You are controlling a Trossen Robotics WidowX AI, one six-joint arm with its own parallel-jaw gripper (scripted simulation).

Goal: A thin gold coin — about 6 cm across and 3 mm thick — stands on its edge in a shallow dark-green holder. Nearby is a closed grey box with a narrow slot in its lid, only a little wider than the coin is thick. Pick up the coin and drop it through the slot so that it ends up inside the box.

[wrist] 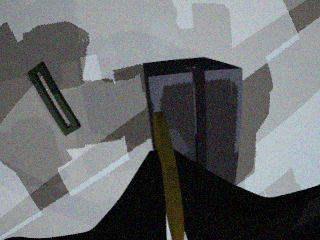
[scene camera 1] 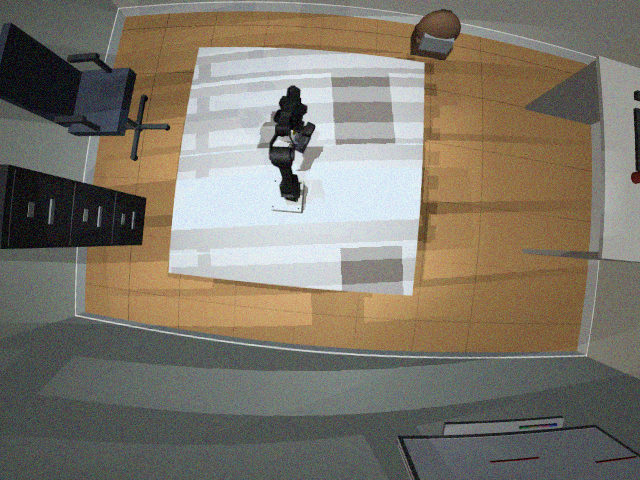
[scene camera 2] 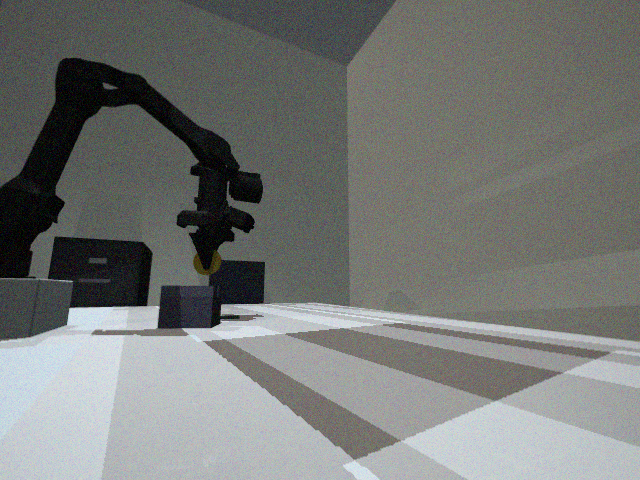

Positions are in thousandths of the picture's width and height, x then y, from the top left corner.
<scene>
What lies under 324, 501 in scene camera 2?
The gripper.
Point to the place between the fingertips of the gripper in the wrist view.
505, 656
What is the gripper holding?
A coin.
</scene>
